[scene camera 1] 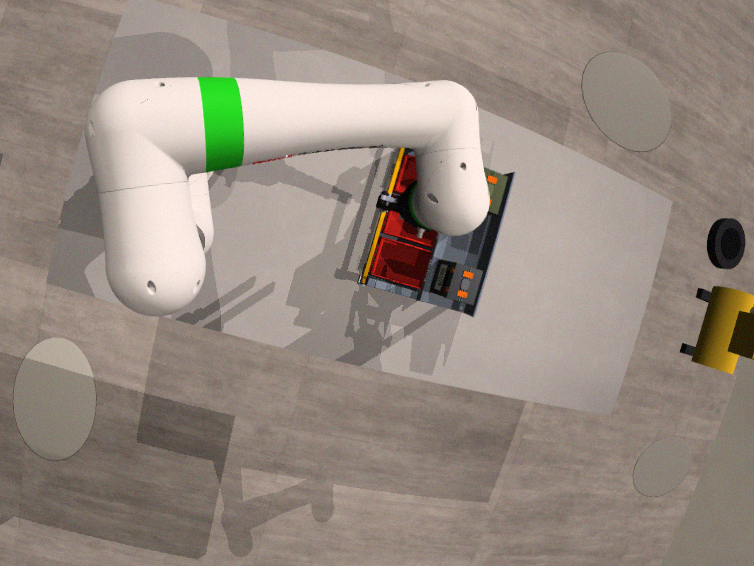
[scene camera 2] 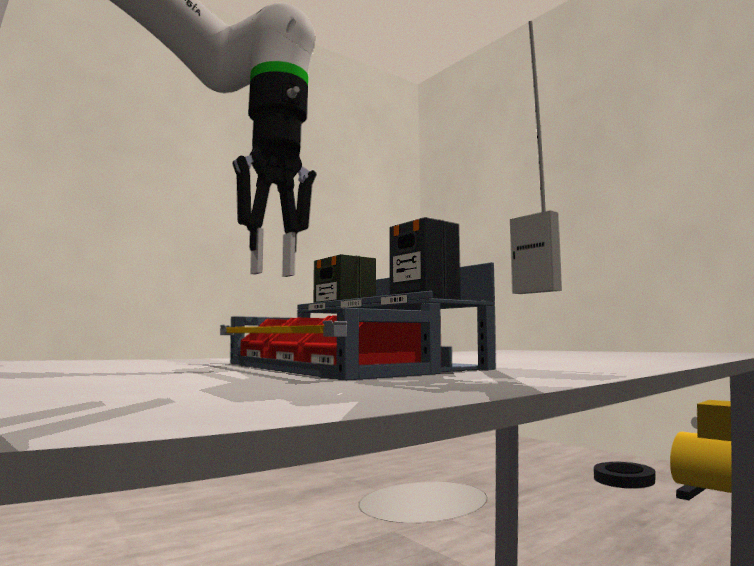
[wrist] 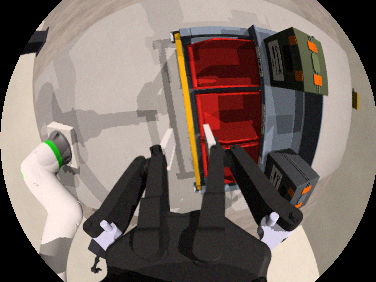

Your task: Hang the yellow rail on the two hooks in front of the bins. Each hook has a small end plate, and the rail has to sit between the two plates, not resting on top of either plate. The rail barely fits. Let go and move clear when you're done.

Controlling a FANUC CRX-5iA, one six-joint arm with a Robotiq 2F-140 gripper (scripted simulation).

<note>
I see my gripper (scene camera 2: 272,274), a green box (scene camera 2: 340,277) and a dark box (scene camera 2: 424,253).
The dark box also shows in scene camera 1 (scene camera 1: 455,281) and in the wrist view (wrist: 295,180). My gripper also shows in the wrist view (wrist: 189,135).
</note>
